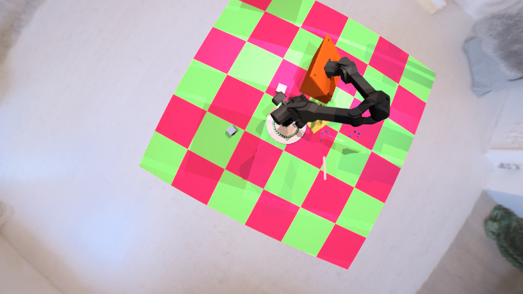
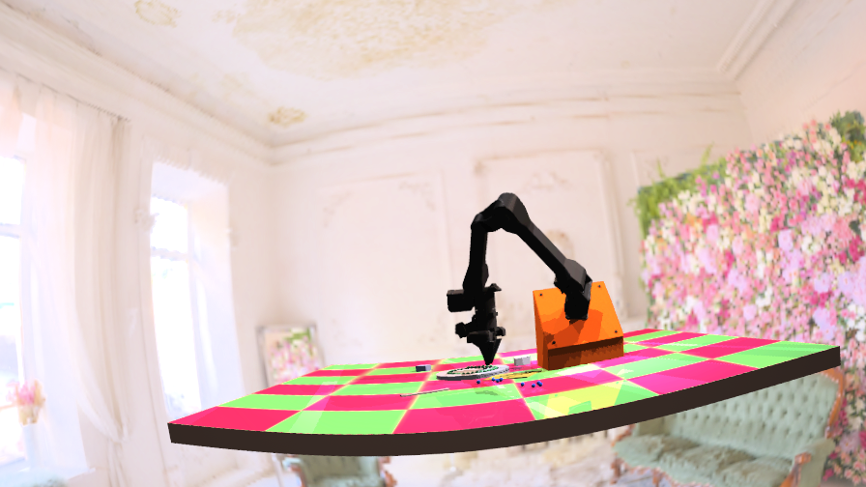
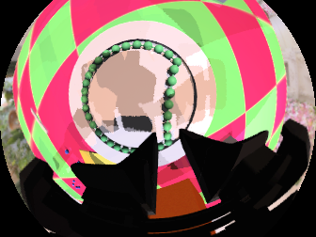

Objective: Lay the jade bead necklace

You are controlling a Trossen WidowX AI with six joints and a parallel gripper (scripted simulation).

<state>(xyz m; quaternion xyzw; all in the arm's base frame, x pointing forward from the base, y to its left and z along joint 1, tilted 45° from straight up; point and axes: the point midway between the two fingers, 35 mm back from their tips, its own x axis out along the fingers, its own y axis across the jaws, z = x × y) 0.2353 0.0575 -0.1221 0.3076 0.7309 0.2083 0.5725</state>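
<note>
Now: gripper tip 40 mm short of the round bead board, 20 mm to the right of it and 10 mm above it. Also, from my gripper tip: pale blue cube: 220 mm ahead, 190 mm to the right, 10 mm below; then white cube: 90 mm to the right, 90 mm behind, 10 mm below; then yellow patch: 150 mm to the left, 60 mm behind, 20 mm below.
</note>
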